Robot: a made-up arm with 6 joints.
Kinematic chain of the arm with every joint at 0, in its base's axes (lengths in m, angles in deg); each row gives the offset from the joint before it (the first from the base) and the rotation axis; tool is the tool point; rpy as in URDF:
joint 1: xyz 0 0 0.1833 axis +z
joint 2: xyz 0 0 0 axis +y
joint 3: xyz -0.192 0 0.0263 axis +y
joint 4: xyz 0.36 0 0.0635 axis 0.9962 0 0.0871
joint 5: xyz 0 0 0 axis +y
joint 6: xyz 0.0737 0 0.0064 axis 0.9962 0 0.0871
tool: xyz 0 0 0 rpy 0 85 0
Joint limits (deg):
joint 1: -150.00..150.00
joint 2: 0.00..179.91
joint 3: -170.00..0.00
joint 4: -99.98..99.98
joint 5: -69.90..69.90
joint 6: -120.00..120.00
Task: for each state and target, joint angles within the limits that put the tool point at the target. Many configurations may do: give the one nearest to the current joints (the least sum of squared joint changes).
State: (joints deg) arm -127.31 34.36 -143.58 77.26 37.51 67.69
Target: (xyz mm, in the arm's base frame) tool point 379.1 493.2 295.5
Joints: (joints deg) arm -126.48 2.66 -163.64 79.82 9.17 67.69
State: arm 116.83 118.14 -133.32 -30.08 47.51 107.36
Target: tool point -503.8 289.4 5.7
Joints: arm 150.00 169.59 -139.15 2.15 27.21 107.36
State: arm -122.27 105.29 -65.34 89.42 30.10 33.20
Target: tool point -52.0 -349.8 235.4
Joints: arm -107.31 69.62 -41.57 85.11 47.58 33.20
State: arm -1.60 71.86 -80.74 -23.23 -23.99 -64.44
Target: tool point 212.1 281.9 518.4
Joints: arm 50.26 65.84 -72.52 -28.32 -29.29 -64.44
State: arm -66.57 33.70 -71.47 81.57 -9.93 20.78
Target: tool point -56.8 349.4 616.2
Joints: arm -83.48 0.00 -102.14 80.77 -13.32 20.78
